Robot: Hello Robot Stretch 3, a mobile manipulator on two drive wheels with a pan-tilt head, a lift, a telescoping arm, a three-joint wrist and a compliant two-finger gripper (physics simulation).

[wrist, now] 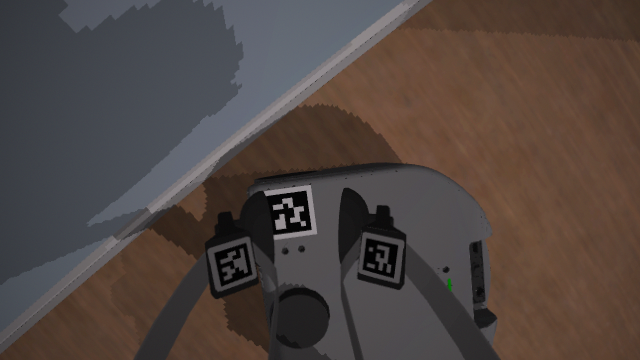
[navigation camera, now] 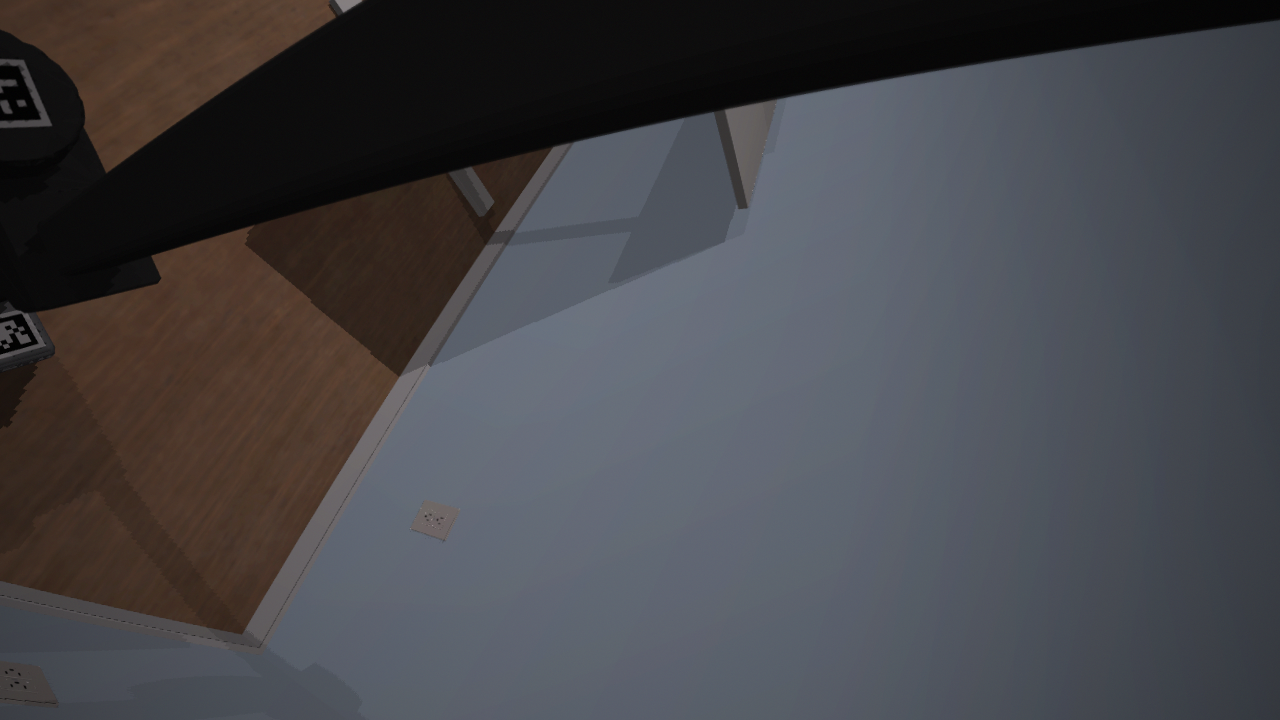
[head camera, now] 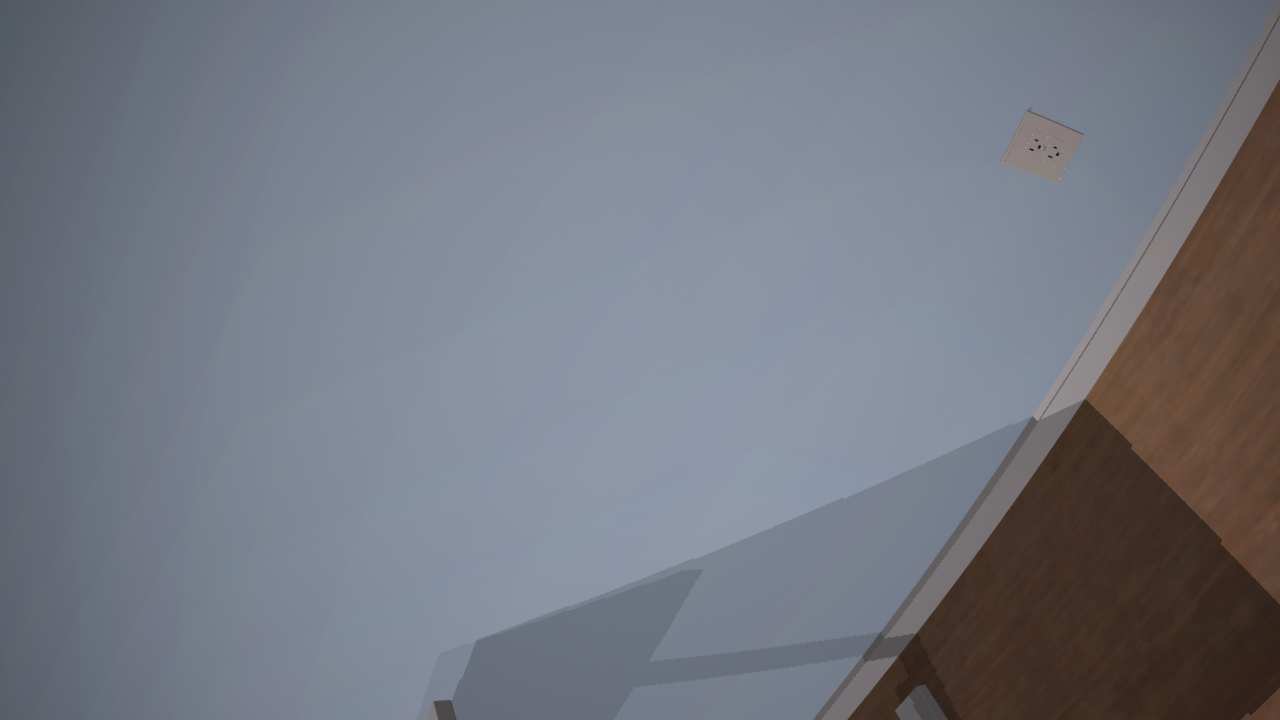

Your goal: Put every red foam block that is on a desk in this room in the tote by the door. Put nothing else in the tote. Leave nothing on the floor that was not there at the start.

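Frame: origin at the robot's base, x back, y right, z up, level; metres.
Seen in the pictures: gripper, fingertip midpoint: [wrist: 304, 215]; robot's base, origin of the base link: [wrist: 302, 271].
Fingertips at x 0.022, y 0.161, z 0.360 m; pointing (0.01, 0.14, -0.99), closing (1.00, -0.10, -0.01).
Note:
Offsets run from my fingertips to a thing's top centre. "*": to the spot under its first point. Level surfaces: height alone.
My gripper [wrist: 304, 215] is open in the wrist view, with a gap between its two dark fingertips and nothing held. It hangs above my own grey base [wrist: 410, 210], which shows below and between the fingers. A desk's light panel @(dz +0.591 m) [navigation camera: 753, 147] shows at the top of the navigation view, and a light foot @(* dz -0.334, dx +0.072, dy -1.425 m) [navigation camera: 471, 190] stands on the floor below it. A small part of the desk [head camera: 443, 710] and a foot @(* dz -0.334, dx +0.016, dy -1.454 m) [head camera: 919, 703] also show at the bottom edge of the head view. No red foam block, tote or door shows in these views.
A blue-grey wall [head camera: 537, 313] [navigation camera: 760, 447] [wrist: 200, 115] with a pale baseboard [head camera: 1154, 259] [navigation camera: 335, 497] [wrist: 280, 107] runs close beside my base. Outlets @(dz +0.098, dx -0.596, dy -0.681 m) [head camera: 1042, 145] [navigation camera: 435, 520] are on it. A wall corner shows at the lower left of the navigation view. A large black shape crosses that view's top.

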